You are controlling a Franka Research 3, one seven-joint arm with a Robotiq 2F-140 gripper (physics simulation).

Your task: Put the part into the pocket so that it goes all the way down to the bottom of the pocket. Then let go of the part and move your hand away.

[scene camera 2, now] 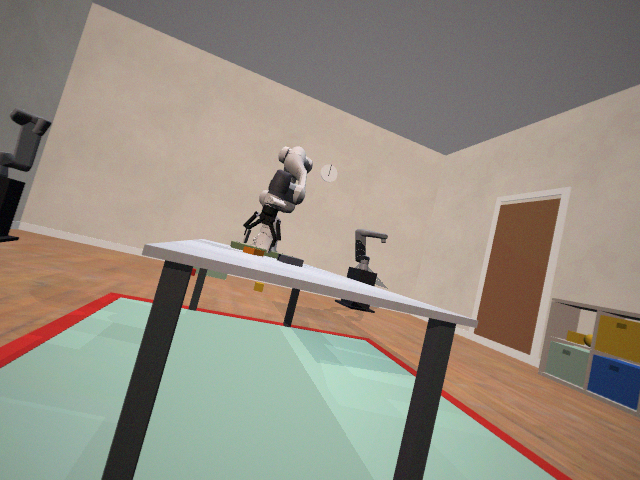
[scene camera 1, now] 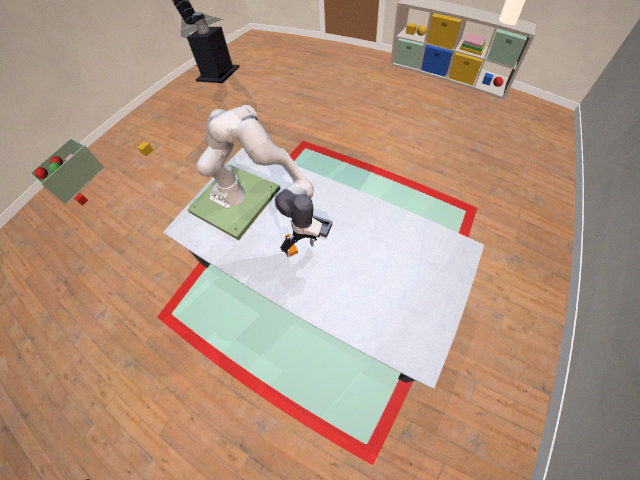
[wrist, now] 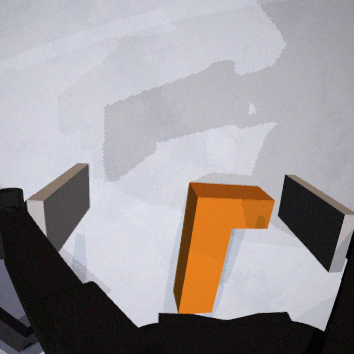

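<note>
The orange L-shaped part lies flat on the white table. Its short arm points right in the wrist view. My gripper is wide open and empty, low over the part. In the wrist view the part shows between the two fingers, apart from both and nearer the right one. The dark grey block with the pocket stands beside the gripper. The arm hides some of it in scene camera 1, and part of it shows at the wrist view's lower left.
The green base plate under the arm lies on the white table, behind the part as seen in scene camera 2. A shelf unit stands by the far wall, away from the table.
</note>
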